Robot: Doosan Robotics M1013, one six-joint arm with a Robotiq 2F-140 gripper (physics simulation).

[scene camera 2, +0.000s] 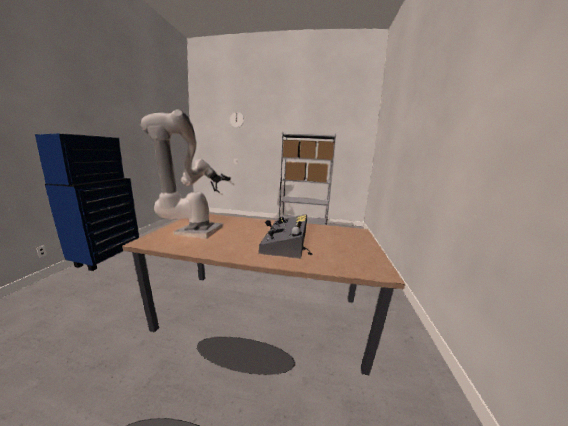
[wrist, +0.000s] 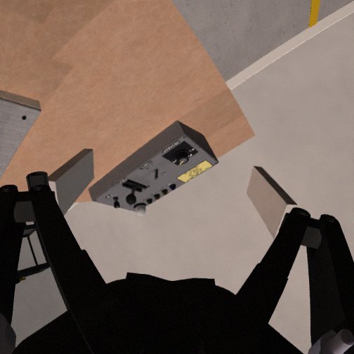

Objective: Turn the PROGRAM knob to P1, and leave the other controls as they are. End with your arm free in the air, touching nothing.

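Seen in the pictures: gripper, fingertip midpoint: (scene camera 2: 228, 189); arm's base at its link origin: (scene camera 2: 199, 226).
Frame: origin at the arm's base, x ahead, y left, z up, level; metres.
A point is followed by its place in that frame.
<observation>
A dark grey control panel (scene camera 2: 281, 248) @(x 0.647, y -0.396, z 0.028 m) (wrist: 135, 164) stands on the table. In the wrist view, a round black knob (wrist: 181, 158) sits on a dark square plate at one end of it, beside a yellow label (wrist: 198, 171). The lettering is too small to read, so I cannot tell its setting or confirm which control is PROGRAM. A small toggle (wrist: 156, 173), a black ball-ended lever (wrist: 131, 198), a row of small buttons and a pale dome (scene camera 2: 296, 230) @(x 0.733, y -0.373, z 0.139 m) (wrist: 141, 209) also show. My gripper (scene camera 2: 227, 188) @(x 0.163, y 0.317, z 0.254 m) (wrist: 172, 171) is open with nothing between its fingers, high in the air and well away from the panel.
The wooden table (scene camera 2: 345, 250) @(x 1.089, y -0.288, z -0.028 m) (wrist: 125, 75) carries the arm's base plate (scene camera 2: 192, 232) @(x 0.000, y -0.144, z 0.009 m) (wrist: 15, 131) on the left in the scene view. A blue tool cabinet (scene camera 2: 65, 215) stands at the left. A shelf rack (scene camera 2: 306, 201) with brown boxes stands by the back wall.
</observation>
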